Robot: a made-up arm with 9 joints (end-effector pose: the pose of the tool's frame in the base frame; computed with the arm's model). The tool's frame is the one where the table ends.
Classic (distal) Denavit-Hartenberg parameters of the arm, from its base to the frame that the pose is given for. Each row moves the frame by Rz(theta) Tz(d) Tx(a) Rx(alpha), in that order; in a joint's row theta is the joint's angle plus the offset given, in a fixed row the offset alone. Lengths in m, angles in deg.
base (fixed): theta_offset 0; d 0.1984; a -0.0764; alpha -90
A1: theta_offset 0; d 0.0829; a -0.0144; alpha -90
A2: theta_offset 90; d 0.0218; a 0.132; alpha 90
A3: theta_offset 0; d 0.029; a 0.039; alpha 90
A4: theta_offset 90; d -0.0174; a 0.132; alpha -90
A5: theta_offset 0; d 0.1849; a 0.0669; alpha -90
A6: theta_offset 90; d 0.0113; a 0.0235; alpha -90
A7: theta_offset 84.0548; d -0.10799; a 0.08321; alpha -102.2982
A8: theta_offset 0; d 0.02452; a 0.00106; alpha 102.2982
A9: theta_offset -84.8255; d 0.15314; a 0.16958; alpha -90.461
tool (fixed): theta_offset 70.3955; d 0.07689; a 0; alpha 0
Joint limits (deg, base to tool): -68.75..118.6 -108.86..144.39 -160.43..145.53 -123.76..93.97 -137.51..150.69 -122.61..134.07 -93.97..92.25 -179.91..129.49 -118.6..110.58
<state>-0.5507 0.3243 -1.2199 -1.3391 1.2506 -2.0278 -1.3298 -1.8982 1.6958</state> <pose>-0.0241 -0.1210 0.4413 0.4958 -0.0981 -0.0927 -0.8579</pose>
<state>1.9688 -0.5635 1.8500 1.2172 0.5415 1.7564 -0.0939 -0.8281 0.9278</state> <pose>0.1716 -0.2182 0.1397 0.4246 -0.2374 0.8639 -0.1306</pose>
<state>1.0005 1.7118 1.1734 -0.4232 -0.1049 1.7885 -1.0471 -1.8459 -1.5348</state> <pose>-0.2726 0.0149 0.1365 0.1836 0.8214 0.4130 0.3480</pose>
Working (the frame after each row of the table, in the pose's form):
after base (fixed): -0.0764 0.0000 0.1984 0.7071 -0.7071 0.0000 0.0000
after A1: -0.0842 0.0829 0.2105 0.0000 0.8775 0.0000 -0.4796
after A2: -0.1731 0.1015 0.3088 0.3820 0.2946 -0.5950 0.6428
after A3: -0.2136 0.0749 0.3054 0.0328 -0.0861 0.0624 0.9938
after A4: -0.2731 -0.0436 0.2931 0.3892 -0.3348 0.5327 -0.6728
after A5: -0.1458 -0.1856 0.3408 0.0063 0.5060 -0.8533 0.1258
after A6: -0.1289 -0.1707 0.3278 0.7276 0.5497 0.2849 0.2954
after A7: -0.1623 -0.0385 0.3286 0.8727 -0.1317 -0.2402 0.4041
after A8: -0.1747 -0.0385 0.3498 0.4453 0.7314 -0.5088 -0.0889
after A9: -0.3283 0.0160 0.1896 0.3506 0.4331 0.8109 0.1785

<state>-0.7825 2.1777 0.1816 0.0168 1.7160 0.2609 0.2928 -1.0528 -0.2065</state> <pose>-0.2211 0.0026 0.0044 0.5090 0.5195 0.0811 -0.6816</pose>
Working (the frame after each row of the table, in the pose's form):
after base (fixed): -0.0764 0.0000 0.1984 0.7071 -0.7071 0.0000 0.0000
after A1: -0.0866 0.0829 0.1882 0.0000 0.9244 0.0000 0.3813
after A2: -0.1481 0.1582 0.0963 0.0620 0.4527 0.7044 -0.5432
after A3: -0.1772 0.1562 0.0575 0.2854 -0.4424 -0.0884 0.8456
after A4: -0.2157 0.0448 -0.0044 0.5487 -0.0209 0.3839 -0.7423
after A5: -0.0754 -0.0551 0.0904 0.8466 -0.4551 0.2384 0.1390
after A6: -0.0877 -0.0334 0.0830 0.2244 -0.3490 -0.1767 0.8925
after A7: -0.0242 -0.0928 -0.0221 0.6211 -0.1994 0.4795 -0.5870
after A8: -0.0045 -0.1012 -0.0102 0.4737 -0.0708 -0.4411 -0.7590
after A9: -0.1730 0.0518 -0.0300 0.0231 0.3778 0.3657 -0.8503

